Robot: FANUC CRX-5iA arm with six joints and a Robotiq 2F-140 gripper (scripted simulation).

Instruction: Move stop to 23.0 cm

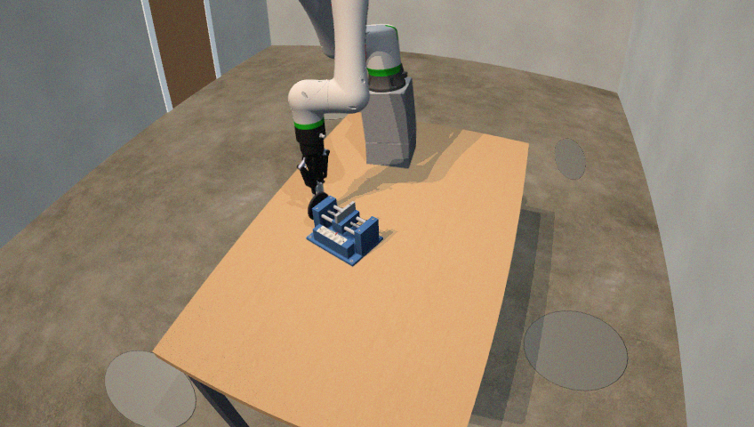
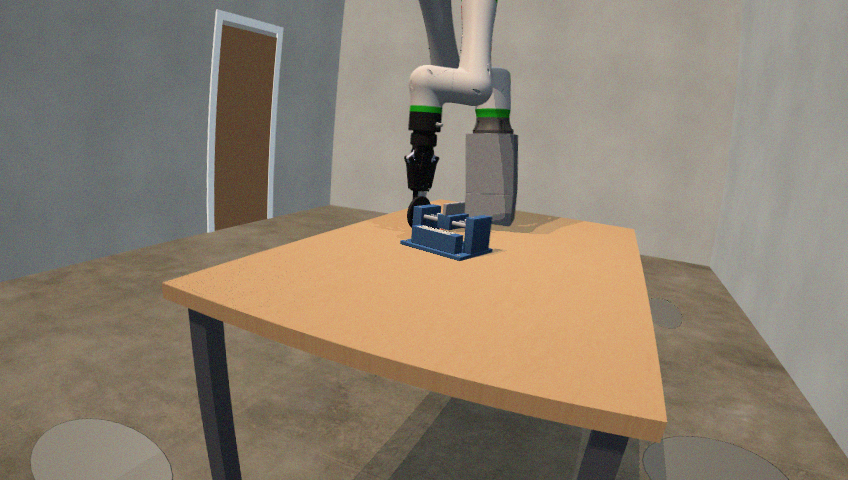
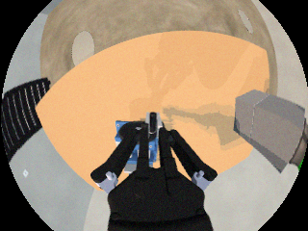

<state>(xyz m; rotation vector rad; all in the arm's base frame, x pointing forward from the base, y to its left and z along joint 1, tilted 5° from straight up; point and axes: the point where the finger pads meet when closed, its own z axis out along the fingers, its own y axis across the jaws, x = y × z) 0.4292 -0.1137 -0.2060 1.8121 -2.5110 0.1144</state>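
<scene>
Now: hand 10 mm short of the black handwheel, 10 mm to the right of it and 20 mm above it. Also, from my hand: grey stop plate 90 mm ahead, 130 mm to the left, 10 mm below.
</scene>
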